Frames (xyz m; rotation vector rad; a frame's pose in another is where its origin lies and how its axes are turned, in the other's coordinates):
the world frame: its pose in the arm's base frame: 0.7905 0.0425 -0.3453 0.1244 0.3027 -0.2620
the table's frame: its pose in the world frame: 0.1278 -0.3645 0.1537 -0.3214 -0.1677 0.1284
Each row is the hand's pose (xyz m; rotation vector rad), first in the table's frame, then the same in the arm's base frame.
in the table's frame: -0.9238 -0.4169 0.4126 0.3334 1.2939 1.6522
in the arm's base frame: -0.0160 -0.5931 0.3566 0.4131 1.5271 1.4315
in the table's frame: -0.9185 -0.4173 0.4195 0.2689 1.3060 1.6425
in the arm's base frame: -0.0096 -0.5928 0.3625 0.3486 1.5439 1.4276
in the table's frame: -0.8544 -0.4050 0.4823 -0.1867 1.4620 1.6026
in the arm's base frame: 0.0651 -0.5762 0.4109 -0.0962 1.7305 1.4284
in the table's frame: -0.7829 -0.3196 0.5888 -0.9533 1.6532 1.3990
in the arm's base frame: 0.1603 -0.4808 0.4858 -0.8737 1.9608 1.3020
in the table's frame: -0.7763 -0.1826 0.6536 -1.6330 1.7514 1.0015
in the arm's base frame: 0.1884 -0.3358 0.5201 -1.6050 2.0725 0.9731
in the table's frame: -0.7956 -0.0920 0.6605 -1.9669 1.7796 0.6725
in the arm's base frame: 0.1775 -0.2439 0.5117 -1.9855 2.0932 0.6715
